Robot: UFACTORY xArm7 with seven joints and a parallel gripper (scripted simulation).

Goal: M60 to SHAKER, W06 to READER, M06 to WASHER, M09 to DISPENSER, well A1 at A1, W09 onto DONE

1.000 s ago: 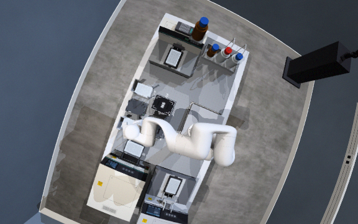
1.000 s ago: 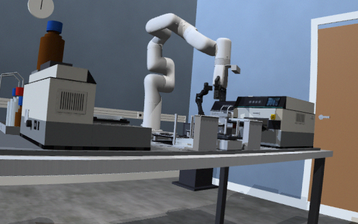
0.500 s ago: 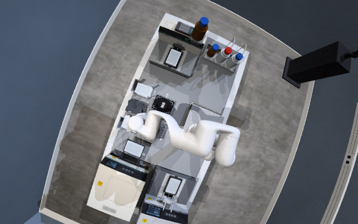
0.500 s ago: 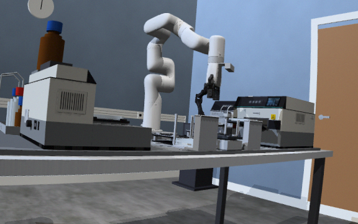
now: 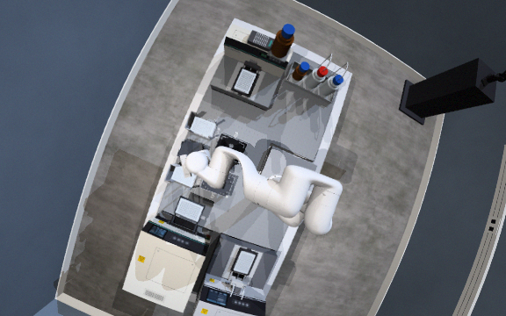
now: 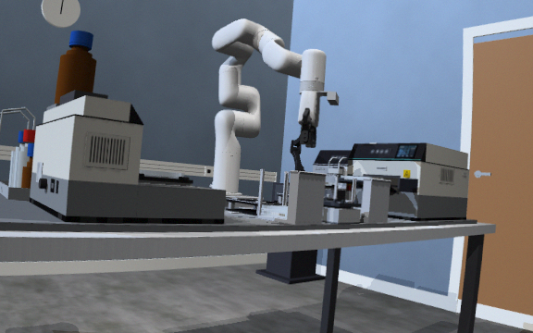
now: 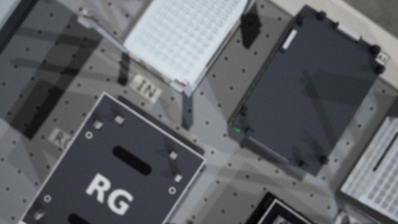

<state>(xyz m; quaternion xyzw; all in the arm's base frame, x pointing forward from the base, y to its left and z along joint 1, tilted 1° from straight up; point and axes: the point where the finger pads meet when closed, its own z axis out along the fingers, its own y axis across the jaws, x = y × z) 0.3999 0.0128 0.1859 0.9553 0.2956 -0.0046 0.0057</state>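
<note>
Now: the plate M60 1 cm behind my hand, 49 cm to the right of it and 13 cm below it. From my hand the other things lie so: black nest N6: 7 cm behind, 11 cm to the right, 19 cm below; then yellow warning label: 11 cm ahead, 38 cm to the left, 6 cm below; then grey regrip nest RG: 8 cm behind, 9 cm to the left, 17 cm below.
</note>
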